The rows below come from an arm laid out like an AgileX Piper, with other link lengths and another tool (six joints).
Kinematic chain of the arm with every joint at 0, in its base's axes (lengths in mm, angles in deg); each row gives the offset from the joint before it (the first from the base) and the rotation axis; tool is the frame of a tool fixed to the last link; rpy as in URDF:
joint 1: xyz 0 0 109.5 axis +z
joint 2: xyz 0 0 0 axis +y
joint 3: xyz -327.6 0 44.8 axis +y
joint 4: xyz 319.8 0 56.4 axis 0.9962 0 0.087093
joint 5: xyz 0 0 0 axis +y
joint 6: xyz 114.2 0 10 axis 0.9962 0 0.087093
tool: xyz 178.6 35 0.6 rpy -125 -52.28 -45.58
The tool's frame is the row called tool.
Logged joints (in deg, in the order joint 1, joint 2, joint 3, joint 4, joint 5, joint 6), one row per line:
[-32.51 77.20 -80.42 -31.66 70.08 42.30]
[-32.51 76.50 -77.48 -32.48 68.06 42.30]
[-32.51 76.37 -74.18 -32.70 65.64 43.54]
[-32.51 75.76 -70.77 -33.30 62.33 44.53]
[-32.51 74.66 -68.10 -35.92 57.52 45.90]
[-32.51 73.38 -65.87 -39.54 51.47 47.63]
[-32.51 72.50 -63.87 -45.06 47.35 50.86]
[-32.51 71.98 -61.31 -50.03 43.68 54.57]
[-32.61 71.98 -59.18 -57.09 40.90 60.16]
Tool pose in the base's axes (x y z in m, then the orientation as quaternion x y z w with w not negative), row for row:
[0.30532 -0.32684 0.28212 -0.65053 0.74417 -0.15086 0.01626]
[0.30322 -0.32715 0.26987 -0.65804 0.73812 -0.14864 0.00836]
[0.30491 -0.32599 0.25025 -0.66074 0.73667 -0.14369 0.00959]
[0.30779 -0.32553 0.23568 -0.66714 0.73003 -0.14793 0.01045]
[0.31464 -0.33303 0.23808 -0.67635 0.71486 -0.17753 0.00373]
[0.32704 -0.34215 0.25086 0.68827 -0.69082 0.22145 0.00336]
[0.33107 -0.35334 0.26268 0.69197 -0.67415 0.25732 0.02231]
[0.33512 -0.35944 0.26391 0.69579 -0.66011 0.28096 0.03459]
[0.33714 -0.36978 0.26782 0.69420 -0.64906 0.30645 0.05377]
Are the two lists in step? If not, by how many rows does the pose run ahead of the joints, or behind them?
They are in step.
